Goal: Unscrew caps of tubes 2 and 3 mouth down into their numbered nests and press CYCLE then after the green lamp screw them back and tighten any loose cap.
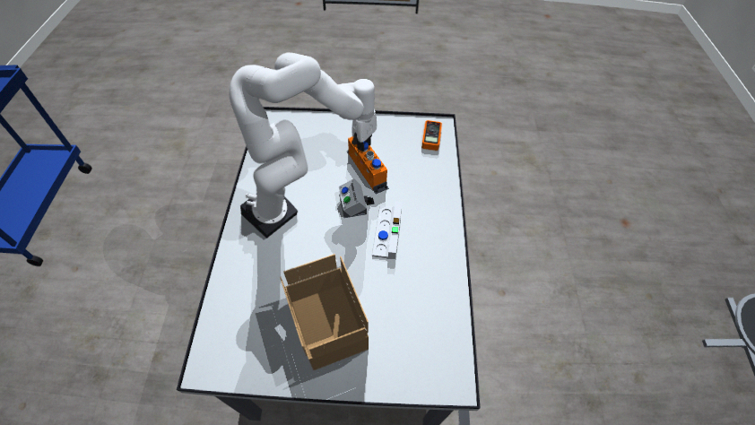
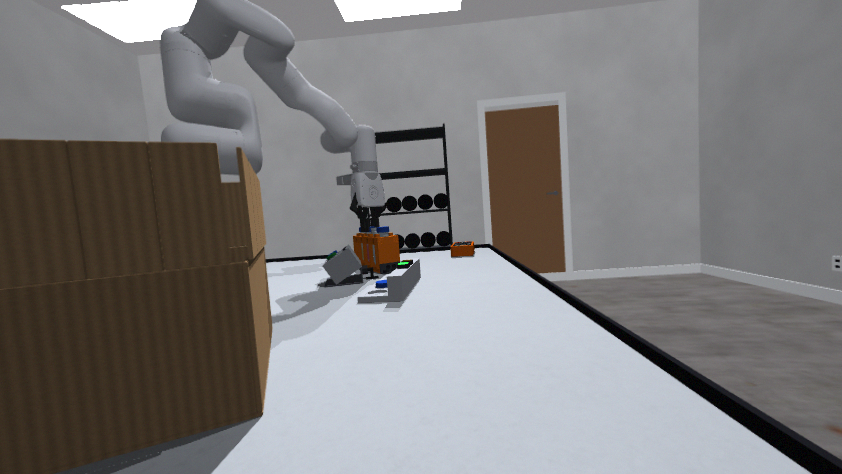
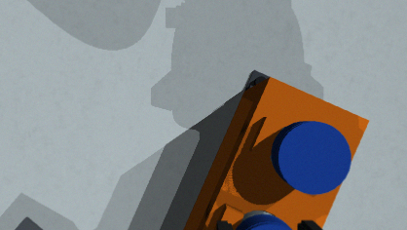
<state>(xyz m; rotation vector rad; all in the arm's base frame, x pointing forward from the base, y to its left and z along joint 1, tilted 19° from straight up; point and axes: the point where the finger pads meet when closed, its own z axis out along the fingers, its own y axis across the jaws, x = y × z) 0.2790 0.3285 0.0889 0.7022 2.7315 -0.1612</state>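
Right now my hand is 1 cm above the blue cap. Round my hand: green key: 23 cm to the right, 6 cm below, 3 cm behind; blue key: 19 cm to the right, 6 cm below, 5 cm behind; grey key housing: 21 cm to the right, 8 cm below, 2 cm behind.
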